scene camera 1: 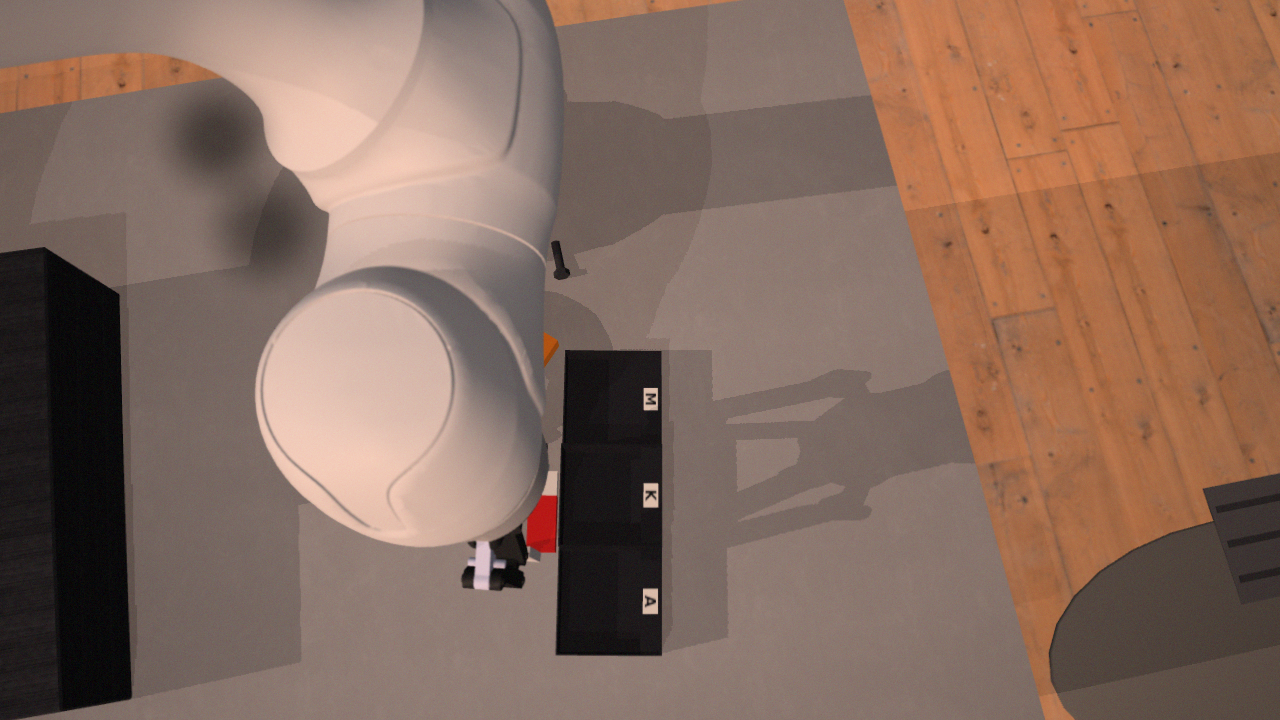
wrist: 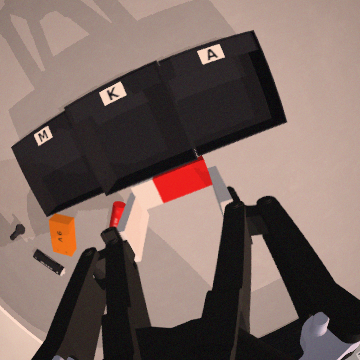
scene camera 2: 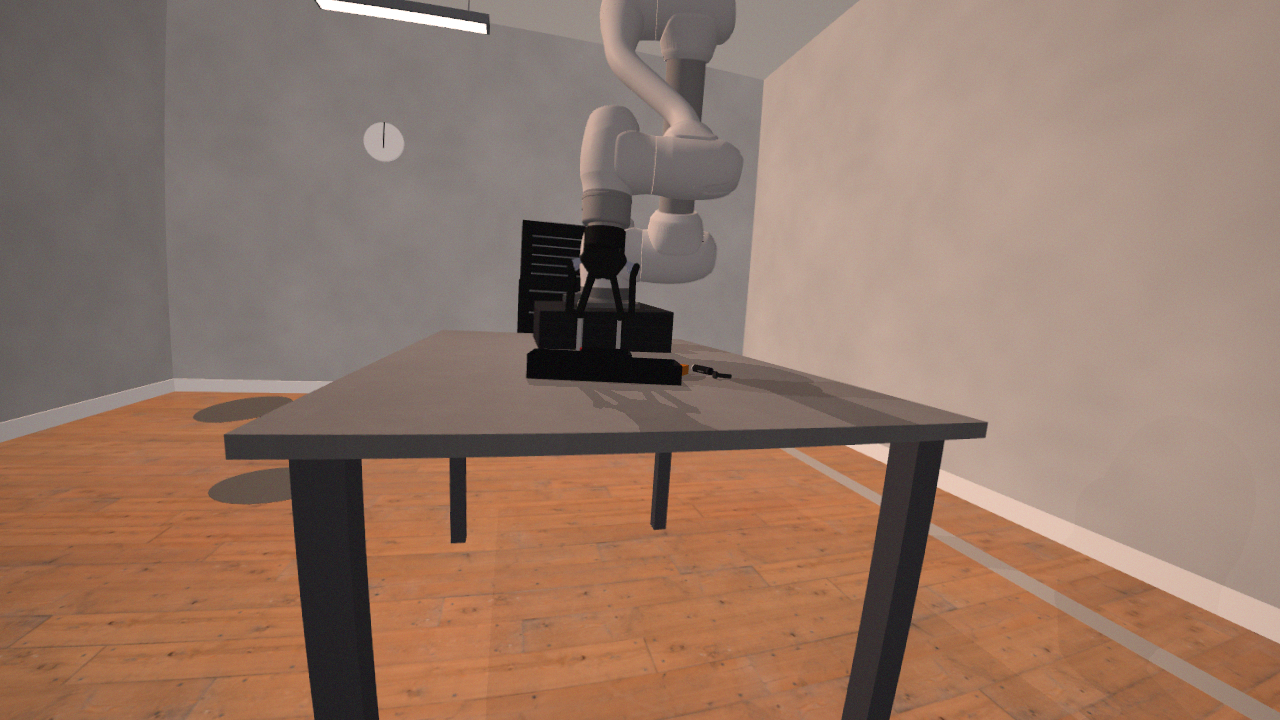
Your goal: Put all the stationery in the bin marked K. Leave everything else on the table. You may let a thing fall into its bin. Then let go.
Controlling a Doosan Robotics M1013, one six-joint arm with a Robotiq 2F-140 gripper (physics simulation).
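Places are measured from the arm's base along level axes (x ahead, y left, z up), in centimetres.
Pixels of known places: gripper, between the fingertips: (wrist: 176, 192); arm's base, origin of its link: (scene camera 2: 605, 305).
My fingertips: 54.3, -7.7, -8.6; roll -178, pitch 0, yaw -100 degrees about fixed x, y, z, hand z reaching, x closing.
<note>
For each thing: its middle in the pictures, then the offset to it from my fingertips, as dx, dy, dz. "spot": a spot on its surface instead.
- white block, middle of its body: (scene camera 1: 542, 511) (wrist: 171, 183) +1.2, -0.2, +0.6
- black bin marked K, middle of its body: (scene camera 1: 611, 497) (wrist: 132, 127) (scene camera 2: 605, 364) +6.9, +0.5, -0.7
- bin M, a spot on its surface: (scene camera 1: 605, 398) (wrist: 65, 167) spot: +7.2, +9.4, -2.4
- bin A, a spot on its surface: (scene camera 1: 602, 600) (wrist: 221, 97) spot: +5.3, -7.7, -2.3
- red cylinder, middle of its body: (wrist: 115, 223) -0.9, +8.1, -2.3
- orange block, middle of its body: (scene camera 1: 527, 341) (wrist: 62, 235) (scene camera 2: 678, 369) +0.8, +15.3, -2.2
- short black cylinder, middle of its body: (wrist: 49, 262) (scene camera 2: 701, 369) -1.7, +21.0, -2.3
- black bolt, middle of its body: (scene camera 1: 558, 259) (wrist: 15, 232) (scene camera 2: 722, 375) +4.2, +23.0, -2.5
A red and white block (scene camera 1: 542, 523) (wrist: 182, 181), which looks like an eraser, is beside the near wall of the bins. My gripper (wrist: 176, 192) (scene camera 2: 599, 335) is shut on it, with one pad at each end. I cannot tell whether the block touches the table. The black bin marked K (scene camera 1: 604, 495) (wrist: 132, 130) is the middle one, between bin M (scene camera 1: 605, 398) (wrist: 67, 167) and bin A (scene camera 1: 602, 600) (wrist: 215, 100). A red cylinder (wrist: 117, 212) lies beside the left finger in the wrist view, partly hidden by it. The arm covers much of scene camera 1.
An orange block (scene camera 1: 550, 346) (scene camera 2: 684, 368) (wrist: 63, 236) with small marks lies near bin M. A short black cylinder (scene camera 2: 702, 368) (wrist: 48, 262) and a black bolt (scene camera 1: 559, 259) (scene camera 2: 721, 375) (wrist: 17, 232) lie farther out. A large black box (scene camera 1: 85, 483) stands at the left in scene camera 1.
</note>
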